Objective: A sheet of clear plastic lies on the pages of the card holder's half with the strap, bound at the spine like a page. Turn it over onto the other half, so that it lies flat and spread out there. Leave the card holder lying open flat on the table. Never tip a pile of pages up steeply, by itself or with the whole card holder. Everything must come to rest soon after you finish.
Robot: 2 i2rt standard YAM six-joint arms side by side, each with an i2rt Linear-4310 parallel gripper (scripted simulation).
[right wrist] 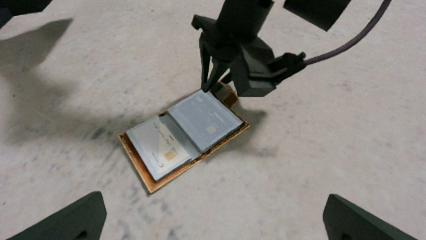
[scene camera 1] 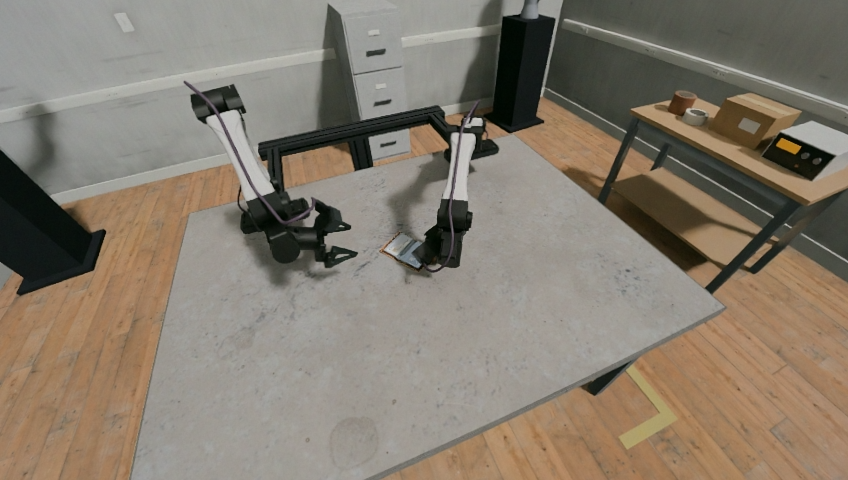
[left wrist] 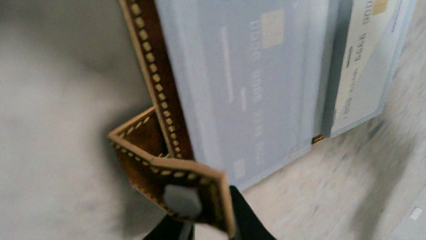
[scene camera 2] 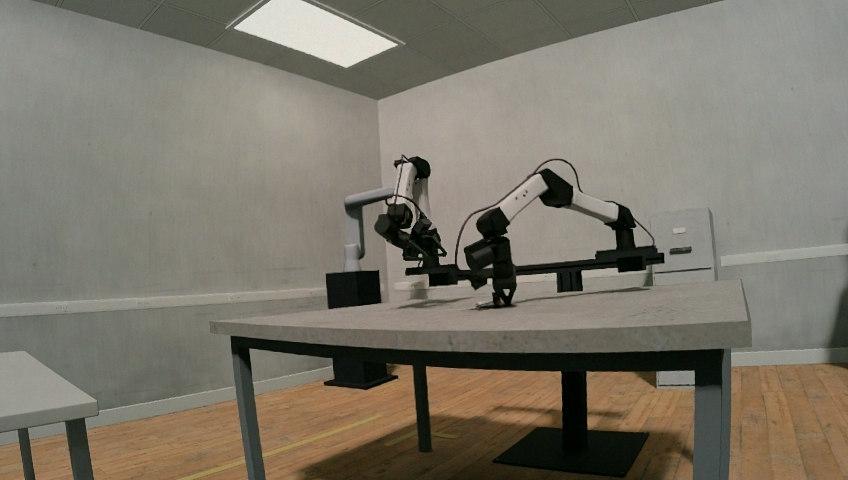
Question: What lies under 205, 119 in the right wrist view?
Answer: A clear plastic sheet.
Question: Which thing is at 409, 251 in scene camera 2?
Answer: My right gripper.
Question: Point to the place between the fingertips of my left gripper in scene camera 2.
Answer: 507, 302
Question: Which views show my right gripper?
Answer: The right wrist view, scene camera 1 and scene camera 2 only.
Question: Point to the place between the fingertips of my right gripper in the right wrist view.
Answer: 215, 204
